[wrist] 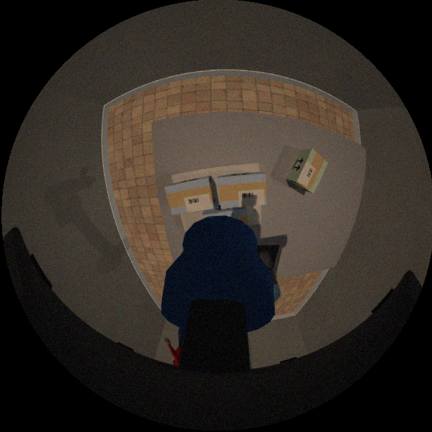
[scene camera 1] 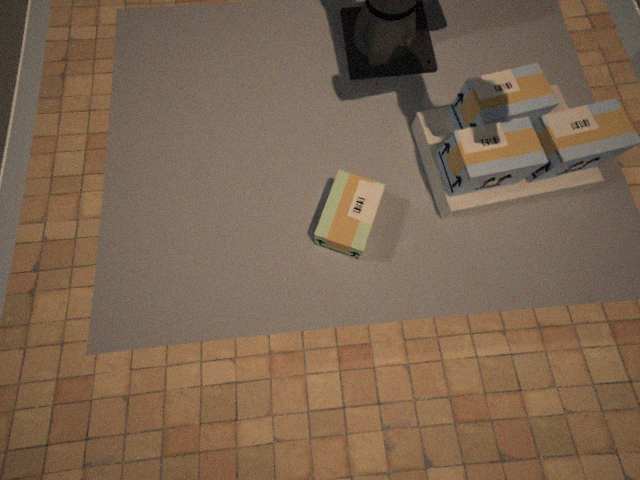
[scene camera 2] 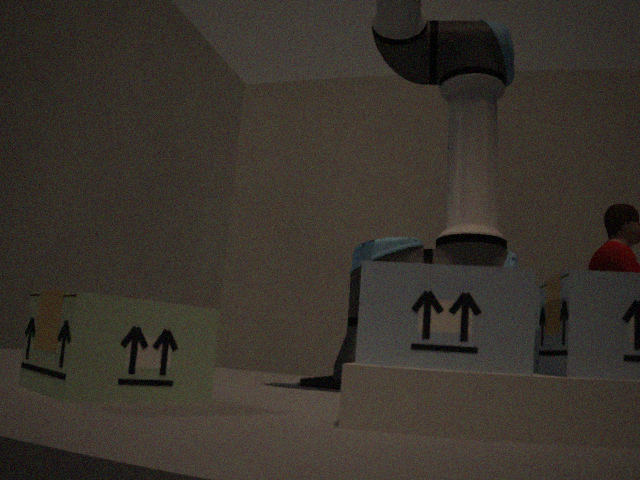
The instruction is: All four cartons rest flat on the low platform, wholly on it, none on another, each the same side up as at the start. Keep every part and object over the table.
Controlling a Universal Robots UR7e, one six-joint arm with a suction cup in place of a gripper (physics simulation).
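The green carton lies flat on the table, apart from the low platform. Three blue cartons are on the platform, labels up. The front left one and the back one appear flat. The front right one appears to reach past the platform's right edge. My suction cup is open with no carton on it, high above the platform; it hides part of the back carton in the wrist view.
The arm's black base plate stands behind and left of the platform. The arm's upright link rises behind the cartons. The grey table top borders a tiled floor. A figure in red shows at the right.
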